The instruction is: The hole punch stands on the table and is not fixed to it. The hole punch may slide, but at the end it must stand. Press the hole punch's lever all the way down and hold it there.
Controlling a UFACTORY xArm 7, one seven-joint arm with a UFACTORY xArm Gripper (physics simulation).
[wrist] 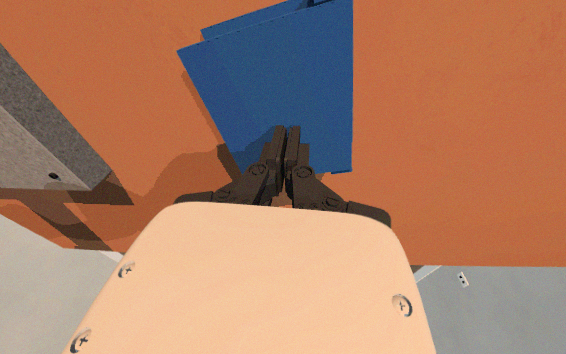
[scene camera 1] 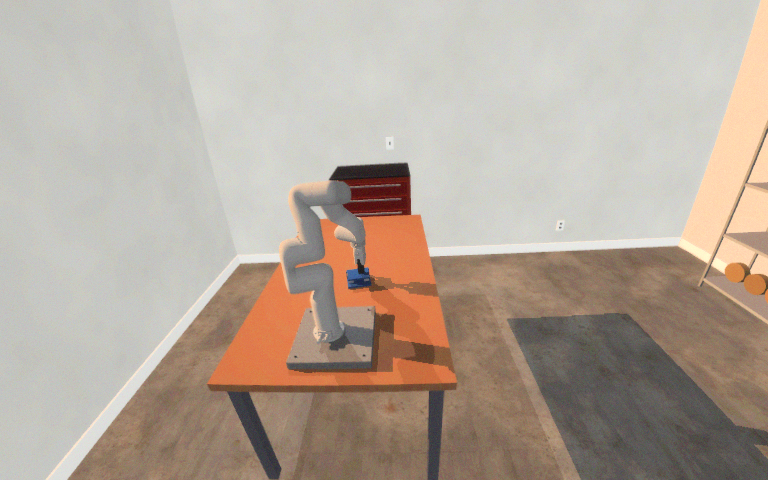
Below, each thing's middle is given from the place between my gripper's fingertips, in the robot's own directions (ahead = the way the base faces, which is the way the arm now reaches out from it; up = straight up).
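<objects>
Measuring from the blue lever point(wrist: 294, 70), I find my hand 2 cm above it, 2 cm to the right of it and 1 cm past it.
</objects>
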